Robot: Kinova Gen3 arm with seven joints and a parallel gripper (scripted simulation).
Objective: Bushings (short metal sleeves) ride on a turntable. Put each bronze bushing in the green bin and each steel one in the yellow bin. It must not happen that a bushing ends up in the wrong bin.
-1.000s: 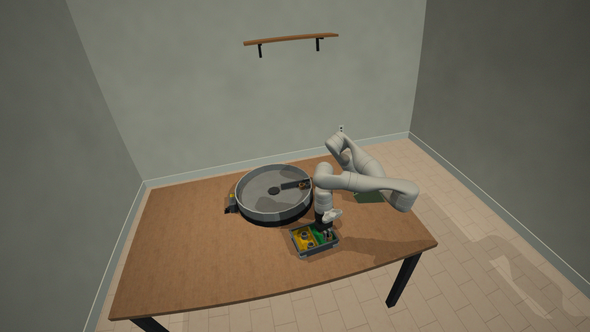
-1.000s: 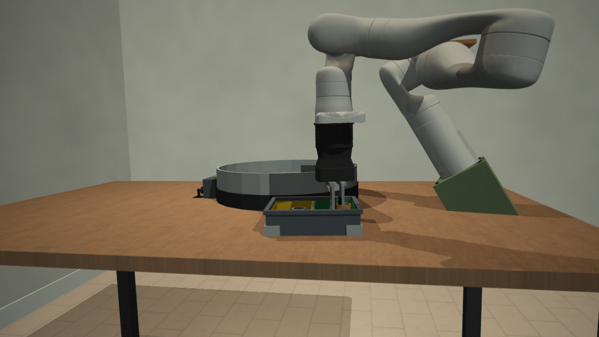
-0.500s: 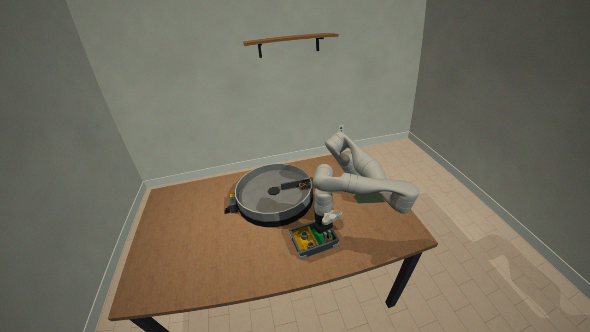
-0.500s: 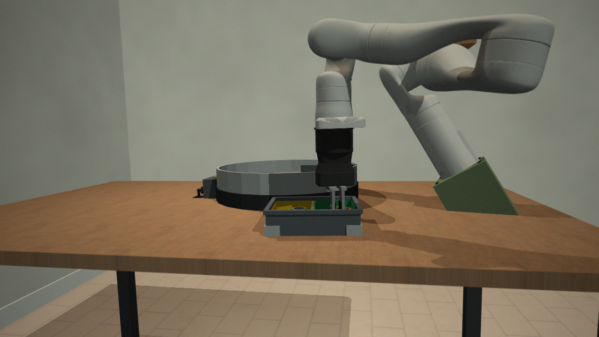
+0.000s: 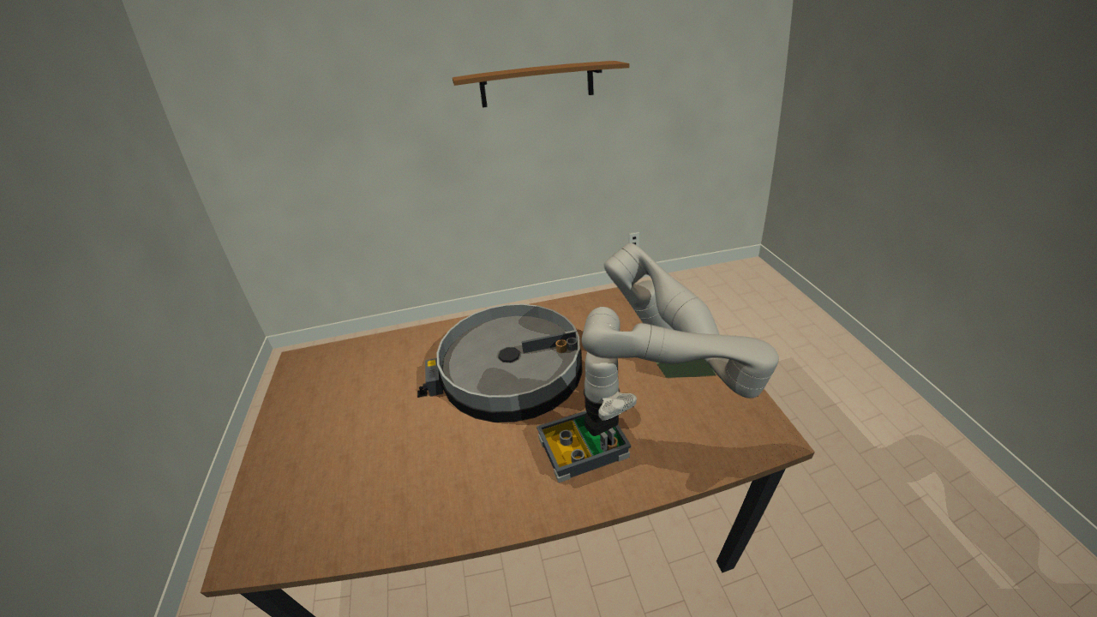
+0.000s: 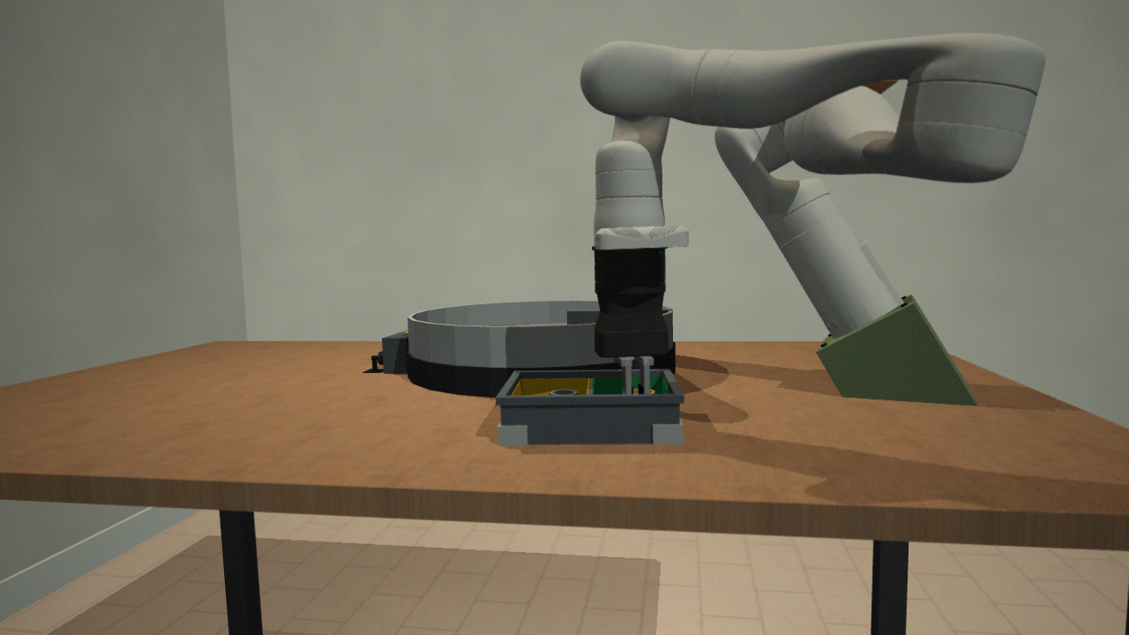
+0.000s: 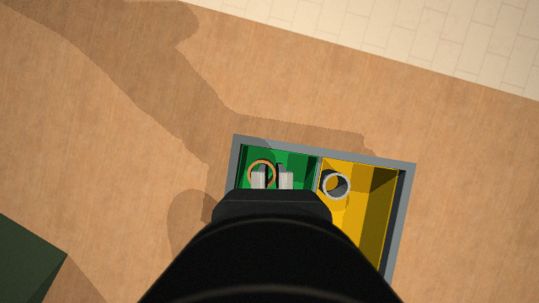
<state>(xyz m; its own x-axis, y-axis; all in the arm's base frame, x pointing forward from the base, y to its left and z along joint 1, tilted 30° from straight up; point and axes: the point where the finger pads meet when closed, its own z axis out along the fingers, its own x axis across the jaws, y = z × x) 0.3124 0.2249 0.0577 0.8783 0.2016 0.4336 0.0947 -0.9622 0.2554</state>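
My gripper is now 50 mm short of the bin, 40 mm to the left of it and 10 mm above it. From my hand the other things lie so: grey turntable: 400 mm to the right, 120 mm ahead, 20 mm above.
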